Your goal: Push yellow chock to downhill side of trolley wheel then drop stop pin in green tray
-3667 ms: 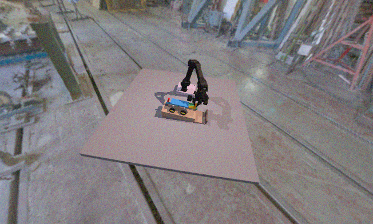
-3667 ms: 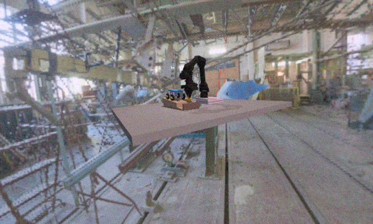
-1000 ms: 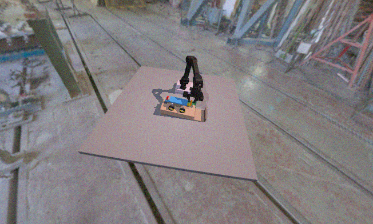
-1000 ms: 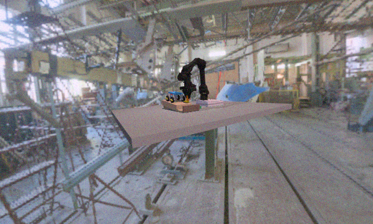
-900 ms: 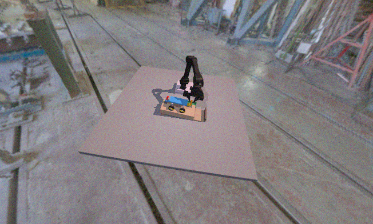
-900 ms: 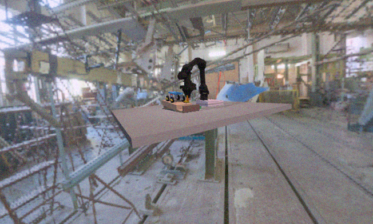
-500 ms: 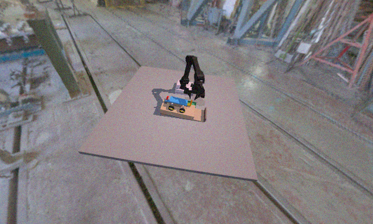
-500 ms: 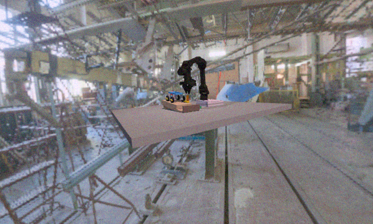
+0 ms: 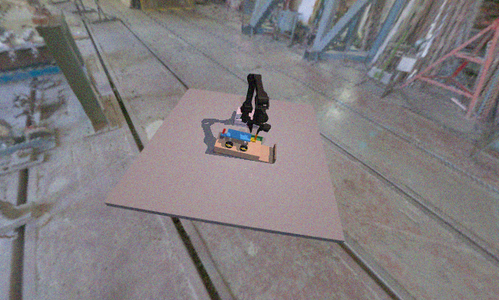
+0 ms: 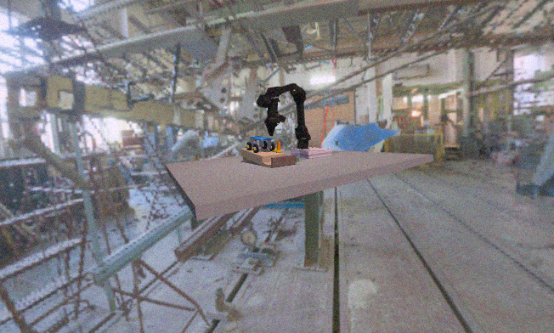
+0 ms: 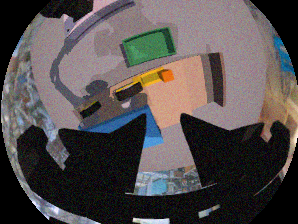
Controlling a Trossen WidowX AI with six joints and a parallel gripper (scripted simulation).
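Now: the red-headed stop pin 50 mm ahead of my gripper tip, 200 mm to the right of it and 30 mm below it. The rest, counted from my gripper tip: raised end stop: 10 mm behind, 170 mm to the left, 130 mm below; blue trolley: 40 mm ahead, 90 mm to the right, 50 mm below; yellow chock: 30 mm behind, 10 mm to the right, 80 mm below.
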